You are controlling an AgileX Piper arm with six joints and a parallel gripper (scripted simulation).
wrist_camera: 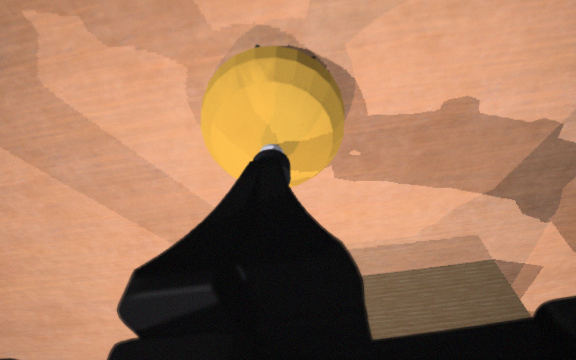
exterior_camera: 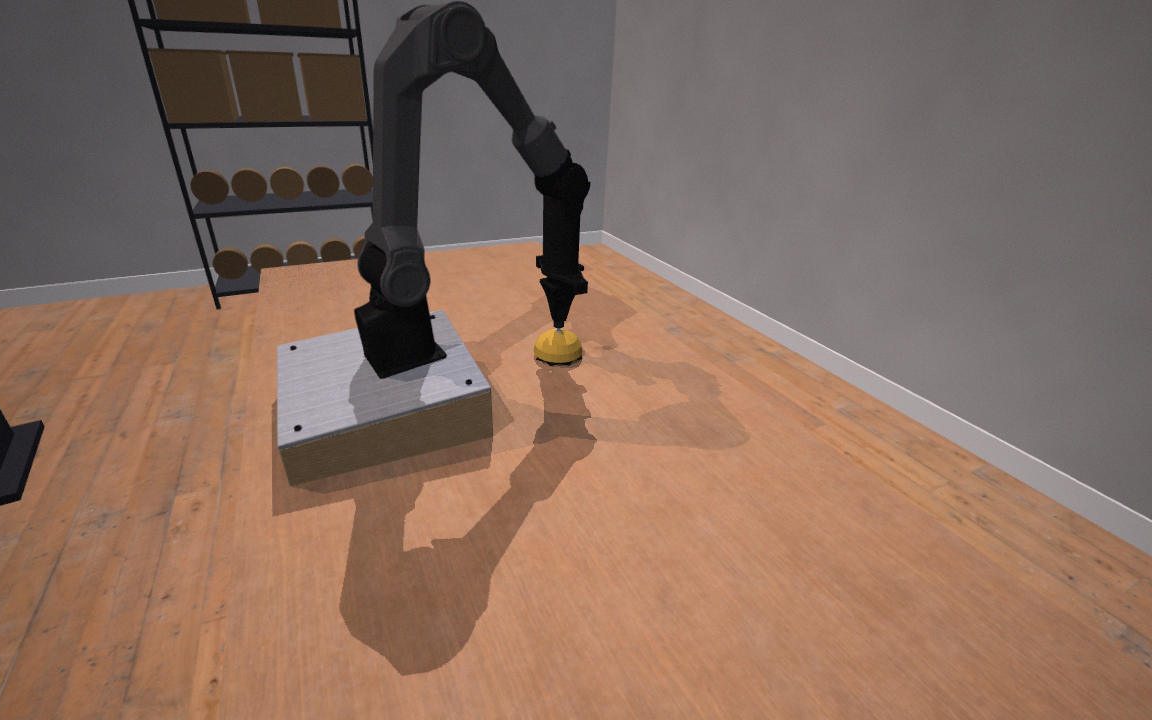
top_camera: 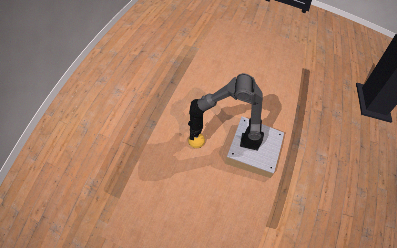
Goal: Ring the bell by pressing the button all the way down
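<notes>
The button lies 2 cm below my hand. Also, from my hand: bell: 3 cm below.
</notes>
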